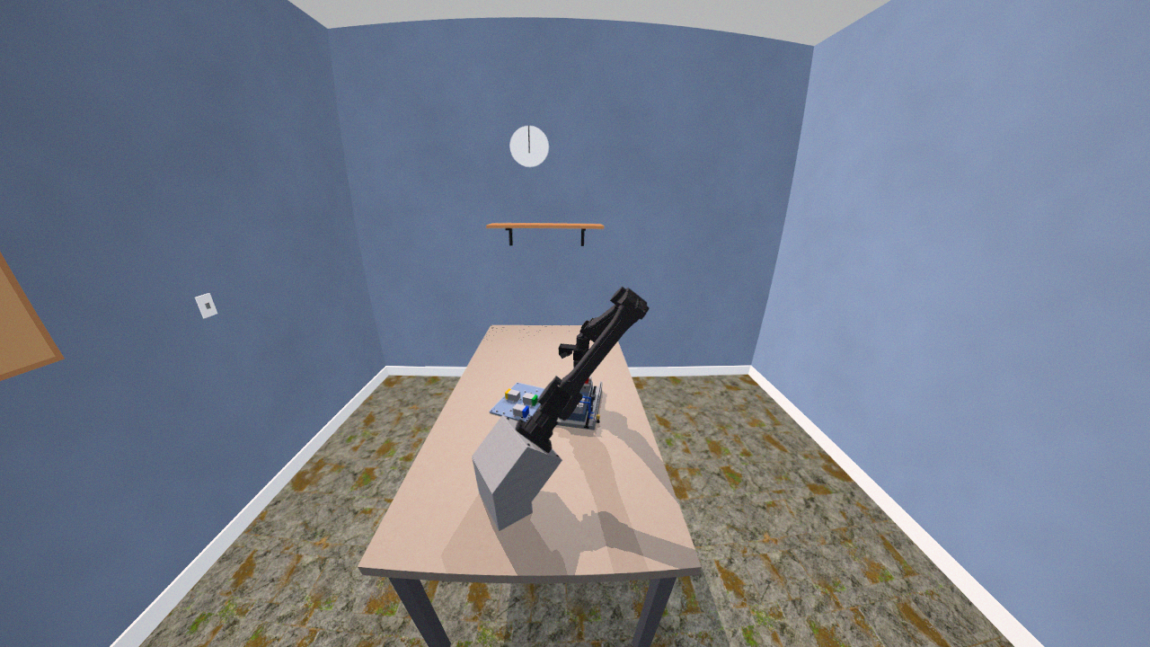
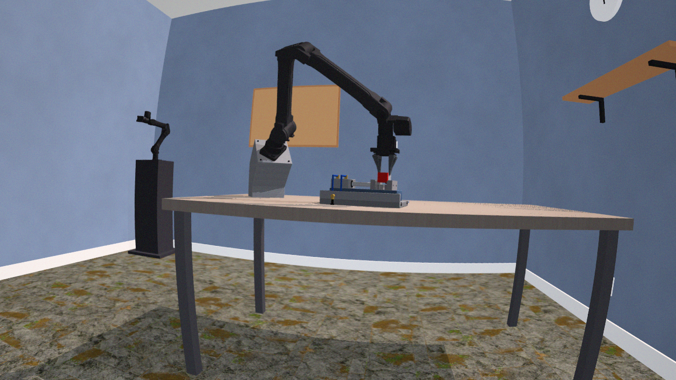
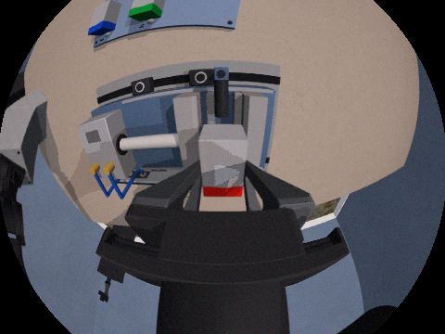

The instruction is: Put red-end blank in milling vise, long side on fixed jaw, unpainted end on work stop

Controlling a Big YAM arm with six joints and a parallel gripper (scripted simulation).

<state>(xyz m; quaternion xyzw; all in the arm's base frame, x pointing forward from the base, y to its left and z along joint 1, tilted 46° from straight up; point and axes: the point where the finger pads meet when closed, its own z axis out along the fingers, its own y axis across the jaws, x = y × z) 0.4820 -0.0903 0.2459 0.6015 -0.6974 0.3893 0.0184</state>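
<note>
Right now my hand is 50 mm to the right of the work stop, 30 mm above it and 20 mm short of it. Also, from my hand: green-ended blank (240 mm to the left, 100 mm below, 30 mm behind); blue plate (280 mm to the left, 120 mm below, 10 mm behind); vise (80 mm below, 60 mm behind, 30 mm to the left).
</note>
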